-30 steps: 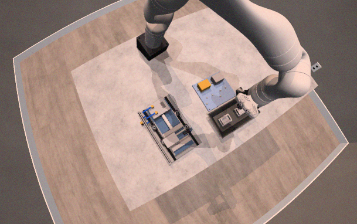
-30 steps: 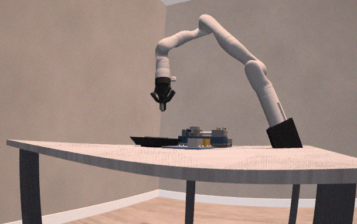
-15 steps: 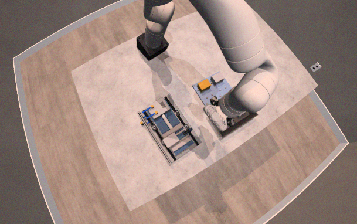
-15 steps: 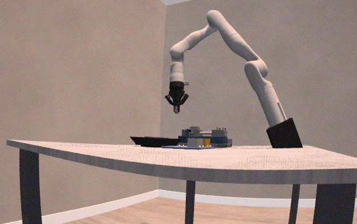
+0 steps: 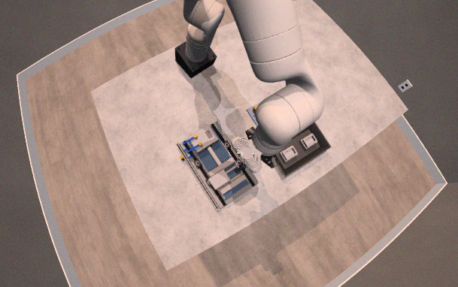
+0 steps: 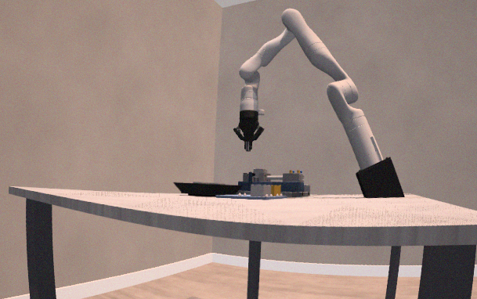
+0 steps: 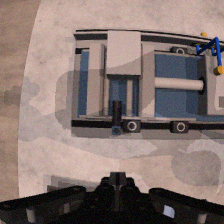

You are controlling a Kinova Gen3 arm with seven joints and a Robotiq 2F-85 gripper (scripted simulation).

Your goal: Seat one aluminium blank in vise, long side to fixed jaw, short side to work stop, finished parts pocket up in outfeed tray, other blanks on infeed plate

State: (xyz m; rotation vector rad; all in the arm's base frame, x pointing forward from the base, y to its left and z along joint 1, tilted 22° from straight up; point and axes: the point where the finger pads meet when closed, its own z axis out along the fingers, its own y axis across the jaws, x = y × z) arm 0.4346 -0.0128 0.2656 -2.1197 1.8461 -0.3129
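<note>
Right now the aluminium blank is 14 cm to the right of my hand, 10 cm below it and 2 cm ahead of it. The rest, counted from my hand: blue vise base: 16 cm below, 12 cm to the right, 5 cm behind; then brass blank: 18 cm behind, 17 cm below, 14 cm to the left.
</note>
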